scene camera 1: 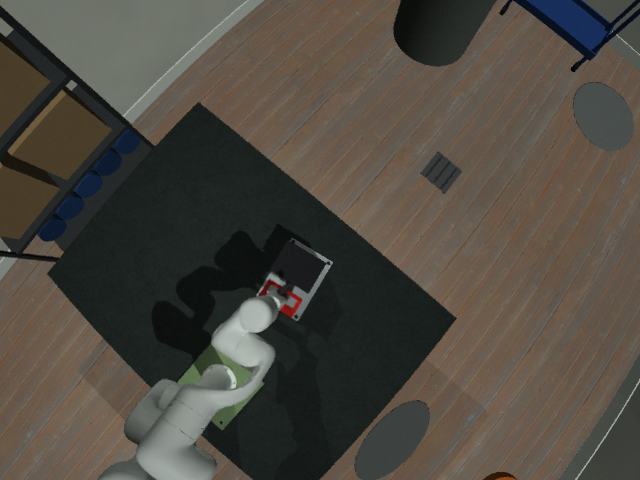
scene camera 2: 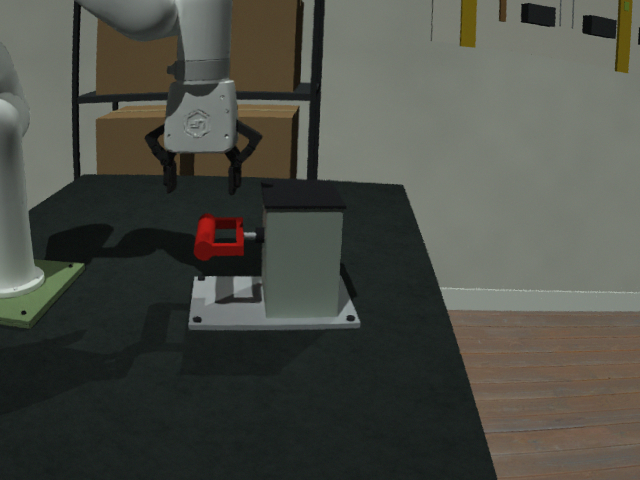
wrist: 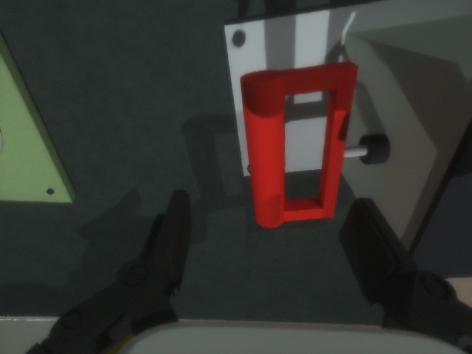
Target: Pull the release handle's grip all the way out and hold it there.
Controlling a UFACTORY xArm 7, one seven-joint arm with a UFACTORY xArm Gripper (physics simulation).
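Observation:
The release handle (scene camera 1: pixel 295 307) (scene camera 2: pixel 205 238) (wrist: pixel 266 150) is a red frame with a thick round grip bar. A short length of silver rod (scene camera 2: pixel 249 236) (wrist: pixel 355 151) joins it to a black collar on the side of the pale grey-green housing (scene camera 2: pixel 302 263), which has a dark top (scene camera 1: pixel 299 266). My gripper (scene camera 2: pixel 200 191) (wrist: pixel 268 213) is open and empty, pointing down. In the scene camera 2 view its fingertips are above the handle, to the left of the housing, apart from both. In the wrist view the grip bar appears between the fingers' lines, further off.
The housing stands on a light base plate (scene camera 1: pixel 310 294) (scene camera 2: pixel 227 319) (wrist: pixel 250 60) with dark bolts, on a dark mat (scene camera 1: pixel 206 170) (scene camera 2: pixel 361 403). A green plate (scene camera 1: pixel 222 415) (scene camera 2: pixel 56 284) (wrist: pixel 30 150) lies under the arm's base. A shelf unit (scene camera 2: pixel 315 103) with cardboard boxes stands behind.

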